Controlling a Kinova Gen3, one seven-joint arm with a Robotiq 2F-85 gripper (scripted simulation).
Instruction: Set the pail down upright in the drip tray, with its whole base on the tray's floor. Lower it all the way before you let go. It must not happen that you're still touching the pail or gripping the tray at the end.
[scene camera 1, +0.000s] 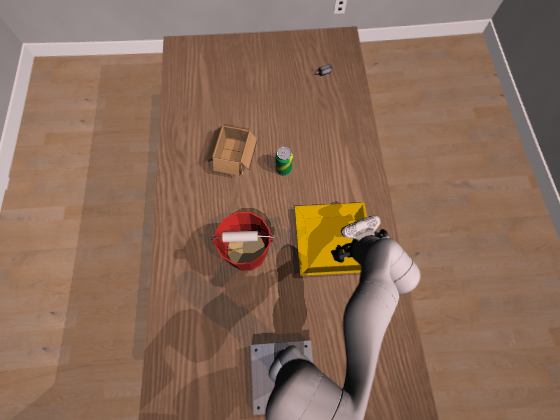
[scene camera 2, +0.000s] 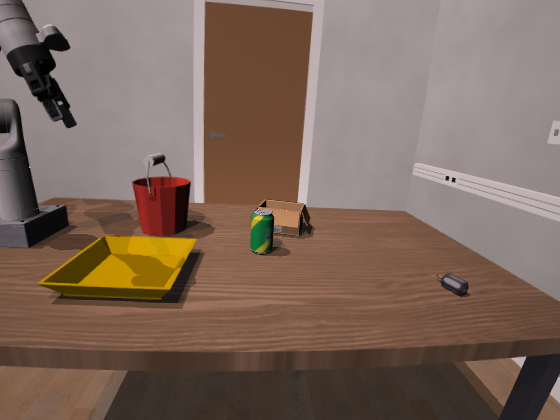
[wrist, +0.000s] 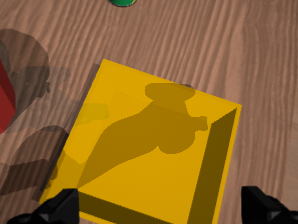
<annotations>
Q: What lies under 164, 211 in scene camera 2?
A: A pail.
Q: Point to my gripper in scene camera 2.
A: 65, 123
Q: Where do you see a drip tray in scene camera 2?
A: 113, 266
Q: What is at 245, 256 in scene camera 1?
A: A pail.
</annotations>
